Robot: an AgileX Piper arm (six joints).
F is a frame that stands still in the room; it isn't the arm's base.
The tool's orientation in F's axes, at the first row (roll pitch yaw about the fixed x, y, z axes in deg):
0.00 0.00 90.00
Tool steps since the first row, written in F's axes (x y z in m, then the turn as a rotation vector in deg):
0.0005 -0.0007 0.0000 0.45 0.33 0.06
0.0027 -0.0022 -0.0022 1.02 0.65 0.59
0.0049 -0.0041 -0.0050 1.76 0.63 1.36
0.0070 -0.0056 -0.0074 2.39 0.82 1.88
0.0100 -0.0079 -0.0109 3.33 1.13 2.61
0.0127 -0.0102 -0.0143 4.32 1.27 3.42
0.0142 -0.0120 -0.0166 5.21 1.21 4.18
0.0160 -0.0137 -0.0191 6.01 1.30 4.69
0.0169 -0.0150 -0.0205 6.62 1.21 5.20
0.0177 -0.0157 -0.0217 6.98 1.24 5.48
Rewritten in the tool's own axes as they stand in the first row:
-0.0007 -0.0005 0.0000 0.33 -0.45 0.06
-0.0022 -0.0027 -0.0022 0.65 -1.02 0.59
-0.0041 -0.0049 -0.0050 0.63 -1.76 1.36
-0.0056 -0.0070 -0.0074 0.82 -2.39 1.88
-0.0079 -0.0100 -0.0109 1.13 -3.33 2.61
-0.0102 -0.0127 -0.0143 1.27 -4.32 3.42
-0.0120 -0.0142 -0.0166 1.21 -5.21 4.18
-0.0137 -0.0160 -0.0191 1.30 -6.01 4.69
-0.0150 -0.0169 -0.0205 1.21 -6.62 5.20
-0.0157 -0.0177 -0.0217 1.24 -6.98 5.48

